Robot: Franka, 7 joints.
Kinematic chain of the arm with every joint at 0, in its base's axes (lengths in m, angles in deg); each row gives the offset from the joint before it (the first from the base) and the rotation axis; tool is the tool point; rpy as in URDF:
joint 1: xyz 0 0 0.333 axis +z
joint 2: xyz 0 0 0 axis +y
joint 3: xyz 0 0 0.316 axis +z
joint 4: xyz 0.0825 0 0 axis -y
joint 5: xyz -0.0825 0 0.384 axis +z
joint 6: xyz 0 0 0 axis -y
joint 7: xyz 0.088 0 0 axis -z
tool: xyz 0 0 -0.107 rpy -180 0 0
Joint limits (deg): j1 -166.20..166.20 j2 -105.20..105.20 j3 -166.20..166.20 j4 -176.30..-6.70 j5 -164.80..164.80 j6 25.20..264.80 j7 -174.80..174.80
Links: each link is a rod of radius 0.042 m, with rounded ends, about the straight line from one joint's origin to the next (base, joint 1, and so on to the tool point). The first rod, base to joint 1, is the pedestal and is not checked.
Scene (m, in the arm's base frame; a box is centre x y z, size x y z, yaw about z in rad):
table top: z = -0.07
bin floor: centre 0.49 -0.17 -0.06 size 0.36 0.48 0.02 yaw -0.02
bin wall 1: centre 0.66 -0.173 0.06 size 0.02 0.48 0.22 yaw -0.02
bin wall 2: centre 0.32 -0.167 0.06 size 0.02 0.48 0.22 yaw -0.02
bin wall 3: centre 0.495 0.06 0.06 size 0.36 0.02 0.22 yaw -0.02
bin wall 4: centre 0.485 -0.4 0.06 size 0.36 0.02 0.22 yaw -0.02
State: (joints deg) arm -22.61 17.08 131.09 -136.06 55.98 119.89 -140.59
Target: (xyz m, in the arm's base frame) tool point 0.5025 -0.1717 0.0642
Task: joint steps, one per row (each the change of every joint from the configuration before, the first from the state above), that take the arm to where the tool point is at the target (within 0.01 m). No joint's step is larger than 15 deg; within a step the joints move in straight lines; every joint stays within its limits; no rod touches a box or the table.
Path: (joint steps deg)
1: -12.86 -5.43 -8.58 -3.55 -2.78 11.50 0.30
2: -12.85 -5.43 -8.58 -3.56 -2.78 11.51 0.30
3: -12.86 -5.42 -8.57 -3.55 -2.78 11.50 0.30
4: -12.85 -5.43 -8.58 -3.55 -2.78 11.50 0.30
5: 1.74 14.88 -13.39 7.79 2.80 -6.14 -0.30
6: 1.73 14.88 -13.38 7.79 2.80 -6.13 -0.30
7: 1.74 14.88 -13.38 7.79 2.79 -6.14 -0.30
8: 1.74 14.88 -13.39 7.80 2.80 -6.14 -0.30

